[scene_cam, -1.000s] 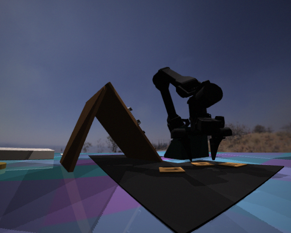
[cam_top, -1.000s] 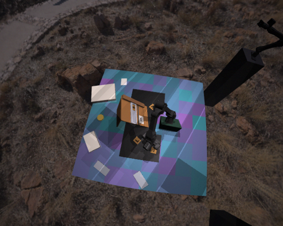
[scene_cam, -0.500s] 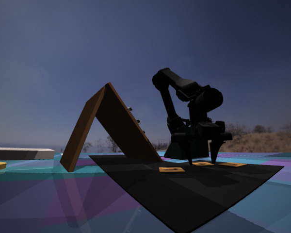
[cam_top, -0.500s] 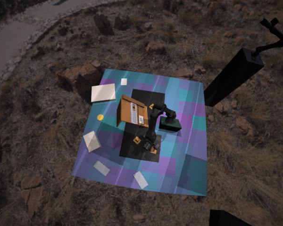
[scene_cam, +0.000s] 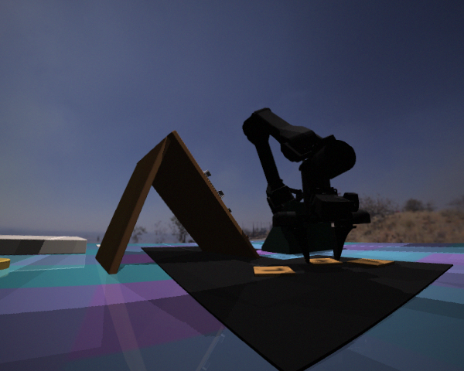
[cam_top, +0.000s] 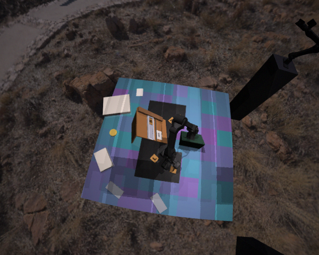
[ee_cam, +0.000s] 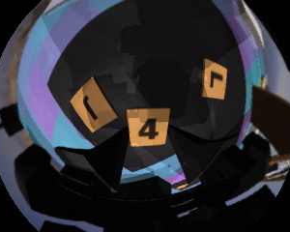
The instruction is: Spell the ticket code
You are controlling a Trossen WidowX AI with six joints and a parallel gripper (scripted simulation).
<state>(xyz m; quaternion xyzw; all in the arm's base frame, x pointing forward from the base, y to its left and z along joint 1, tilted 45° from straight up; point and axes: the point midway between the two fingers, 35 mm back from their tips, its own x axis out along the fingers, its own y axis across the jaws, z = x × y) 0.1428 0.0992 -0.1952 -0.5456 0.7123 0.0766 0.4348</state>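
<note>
Now: gripper tip 130 mm short of the white ticket, 190 mm to the left of it and 80 mm below it. The rest, counted from my gripper tip: letter tile right at my gripper tip; then white slab 570 mm ahead, 110 mm to the left, 10 mm above; then black mat 60 mm ahead, 200 mm to the right.
</note>
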